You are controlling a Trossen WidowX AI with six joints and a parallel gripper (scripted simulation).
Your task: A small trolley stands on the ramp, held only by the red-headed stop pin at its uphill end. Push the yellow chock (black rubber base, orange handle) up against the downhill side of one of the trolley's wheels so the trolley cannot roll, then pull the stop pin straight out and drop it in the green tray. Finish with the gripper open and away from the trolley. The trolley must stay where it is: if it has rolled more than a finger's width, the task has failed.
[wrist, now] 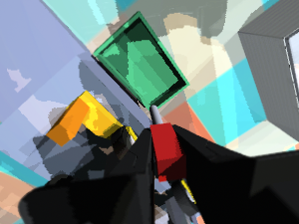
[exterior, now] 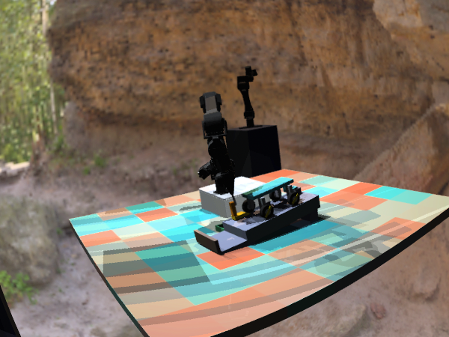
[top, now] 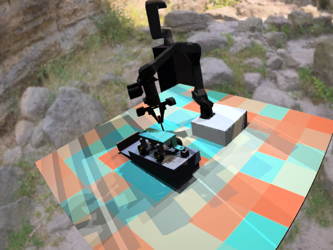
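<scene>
My gripper tip is right at the red-headed stop pin. Also, from my gripper tip: green tray 10 mm behind, 140 mm below; then trolley 110 mm ahead, 80 mm to the left, 20 mm below; then yellow chock 60 mm ahead, 20 mm to the right, 50 mm below.
</scene>
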